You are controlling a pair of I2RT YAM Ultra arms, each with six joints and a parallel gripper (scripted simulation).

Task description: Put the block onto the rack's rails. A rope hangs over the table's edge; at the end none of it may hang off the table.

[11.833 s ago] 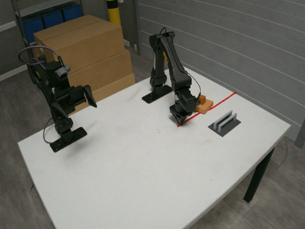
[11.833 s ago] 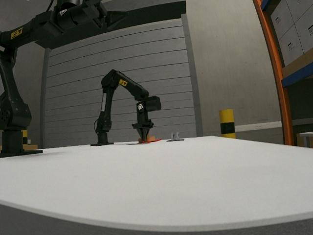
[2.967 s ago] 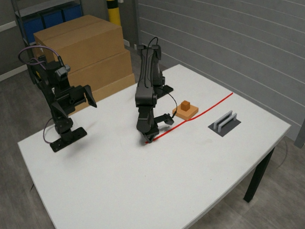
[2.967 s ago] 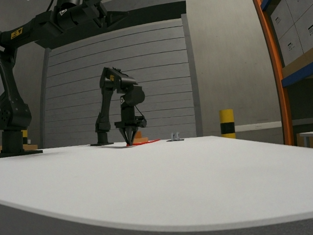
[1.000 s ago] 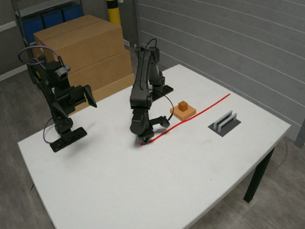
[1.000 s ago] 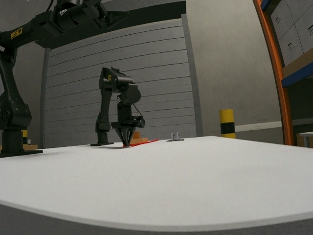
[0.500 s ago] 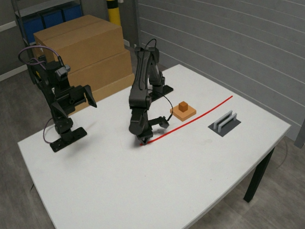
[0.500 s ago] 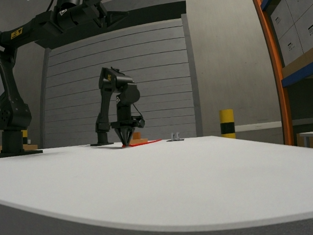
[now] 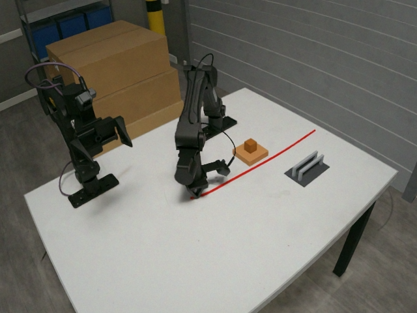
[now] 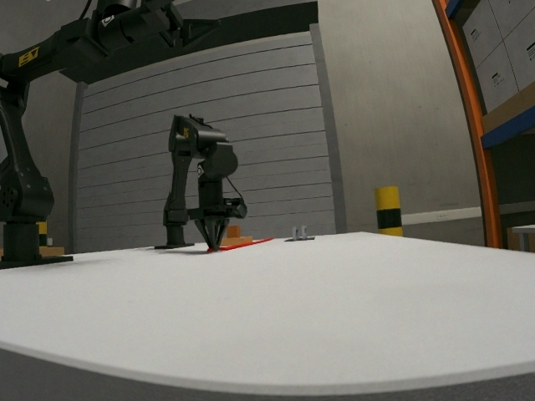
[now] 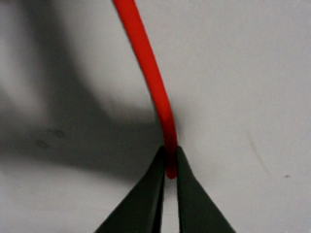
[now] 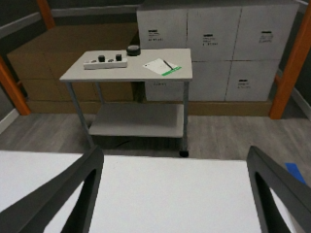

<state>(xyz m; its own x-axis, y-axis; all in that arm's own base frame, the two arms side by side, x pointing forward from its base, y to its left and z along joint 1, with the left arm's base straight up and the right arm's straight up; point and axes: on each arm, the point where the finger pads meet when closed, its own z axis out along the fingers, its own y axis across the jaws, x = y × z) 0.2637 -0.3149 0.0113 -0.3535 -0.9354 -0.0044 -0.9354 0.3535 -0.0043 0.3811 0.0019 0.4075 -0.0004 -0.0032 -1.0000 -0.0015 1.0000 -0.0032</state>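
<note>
My left gripper is now 5 cm past the orange block, 30 cm to the right of it and 2 cm below it. From my left hand the other things lie so: rack 16 cm ahead, 39 cm to the left, 1 cm above.
</note>
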